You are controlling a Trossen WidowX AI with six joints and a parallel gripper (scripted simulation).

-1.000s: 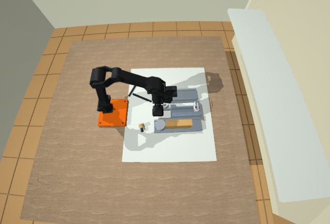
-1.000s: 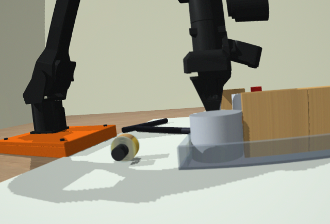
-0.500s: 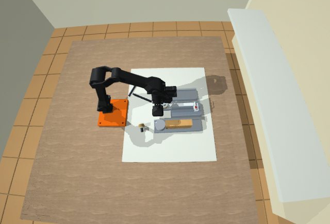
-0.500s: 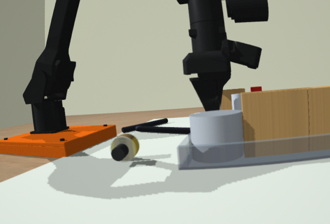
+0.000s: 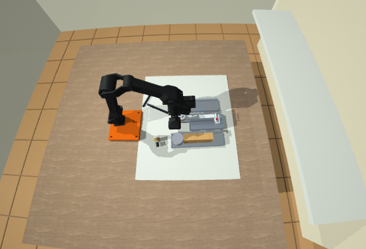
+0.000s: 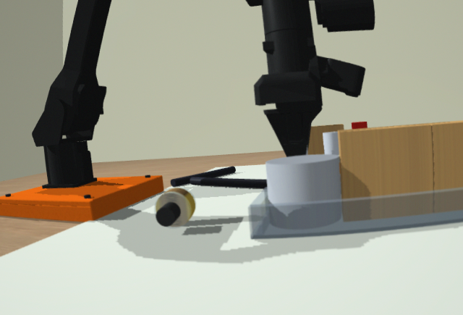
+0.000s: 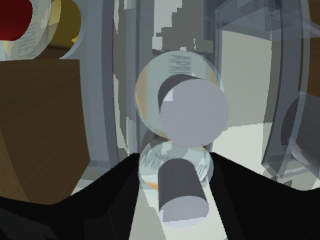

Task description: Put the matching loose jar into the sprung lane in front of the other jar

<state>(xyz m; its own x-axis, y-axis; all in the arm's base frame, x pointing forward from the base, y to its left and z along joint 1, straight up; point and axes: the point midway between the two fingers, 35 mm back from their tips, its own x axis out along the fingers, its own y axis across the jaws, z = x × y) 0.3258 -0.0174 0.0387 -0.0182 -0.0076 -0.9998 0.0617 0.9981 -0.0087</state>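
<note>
Now: the grey cylinder 130 mm to the right of my gripper tip. The rest, counted from my gripper tip: sprung lane: 140 mm ahead, 30 mm to the right, 10 mm below; then red mark: 220 mm ahead, 50 mm to the right, 40 mm above.
</note>
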